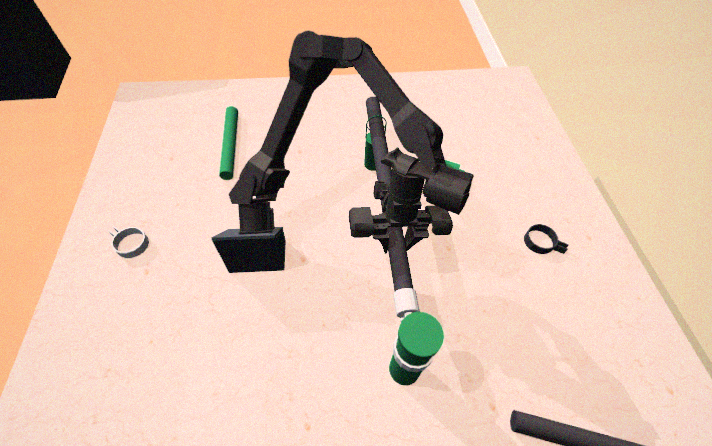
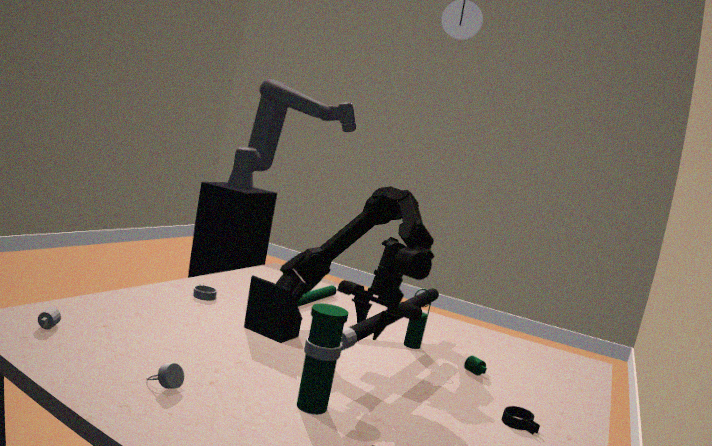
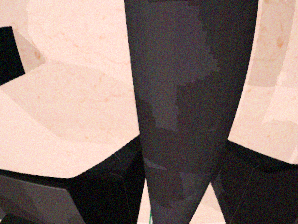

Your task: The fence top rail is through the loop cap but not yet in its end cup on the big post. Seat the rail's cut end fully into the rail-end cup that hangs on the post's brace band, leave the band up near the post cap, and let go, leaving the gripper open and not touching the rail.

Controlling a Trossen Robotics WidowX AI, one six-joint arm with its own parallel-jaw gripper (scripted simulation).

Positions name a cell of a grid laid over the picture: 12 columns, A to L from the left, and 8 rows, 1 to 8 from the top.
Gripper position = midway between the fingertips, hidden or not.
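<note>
Image 1: my gripper (image 1: G5), holding a dark top rail (image 1: G5). Green tube (image 1: D3). Image 2: big green post (image 2: F7). Dark top rail (image 2: G6). My gripper (image 2: G7). Image 3: my gripper (image 3: G5). Green tube out of frame in image 3.
</note>
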